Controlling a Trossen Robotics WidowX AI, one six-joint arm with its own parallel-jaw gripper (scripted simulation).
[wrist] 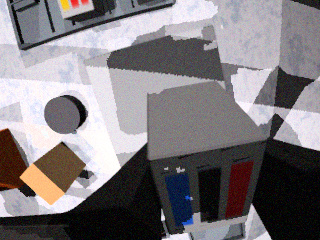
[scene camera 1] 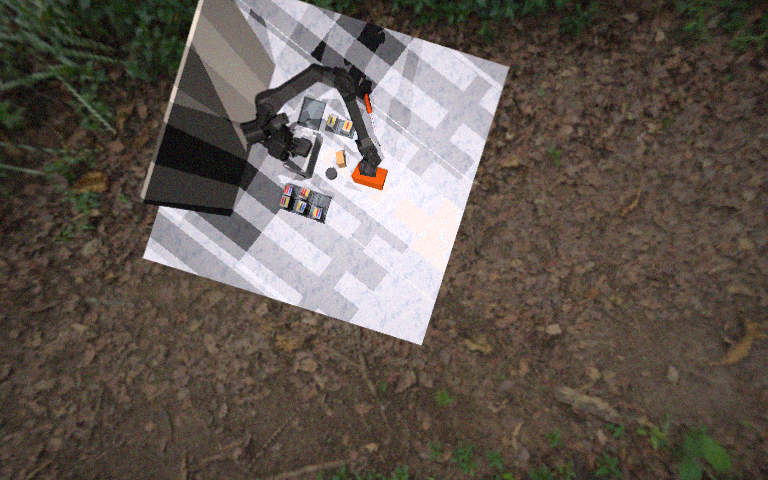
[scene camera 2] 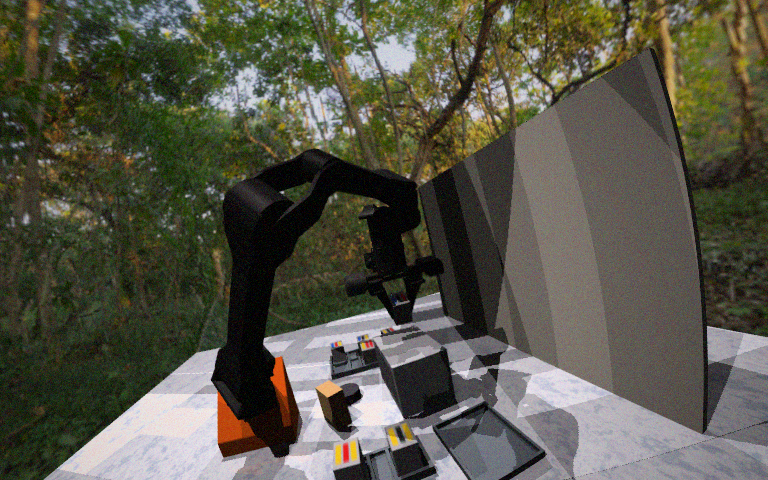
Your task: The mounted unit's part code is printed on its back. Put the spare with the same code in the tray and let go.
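Note:
You'd see my gripper in the wrist view, and scene camera 1 shows my gripper too. It's carrying a grey spare. There's also a dark cylinder here, along with a tan block.

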